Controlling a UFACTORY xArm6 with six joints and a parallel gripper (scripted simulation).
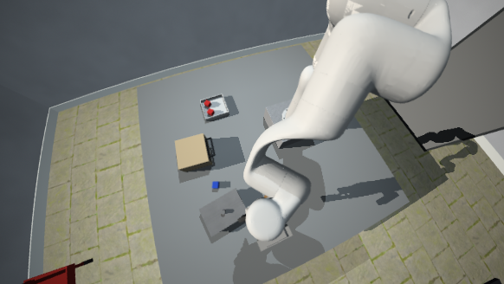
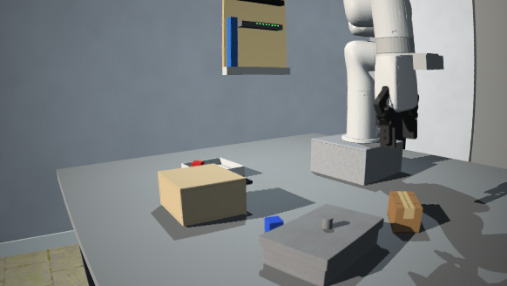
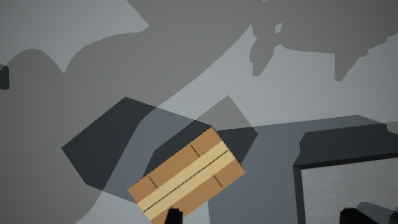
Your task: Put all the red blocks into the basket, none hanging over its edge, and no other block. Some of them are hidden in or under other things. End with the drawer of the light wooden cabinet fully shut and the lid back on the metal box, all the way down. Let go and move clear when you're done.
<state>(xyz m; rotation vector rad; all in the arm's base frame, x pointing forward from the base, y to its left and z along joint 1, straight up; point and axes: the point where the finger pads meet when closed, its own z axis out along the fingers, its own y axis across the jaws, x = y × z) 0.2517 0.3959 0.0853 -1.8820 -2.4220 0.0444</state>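
The cardboard box lies 150 mm below my hand, 60 mm behind it and 10 mm to the right of it. Also, from my hand: blue block (200 mm ahead, 180 mm below, 130 mm to the right); knobbed lid (170 mm ahead, 140 mm below); green block (180 mm below, 70 mm behind, 30 mm to the right).
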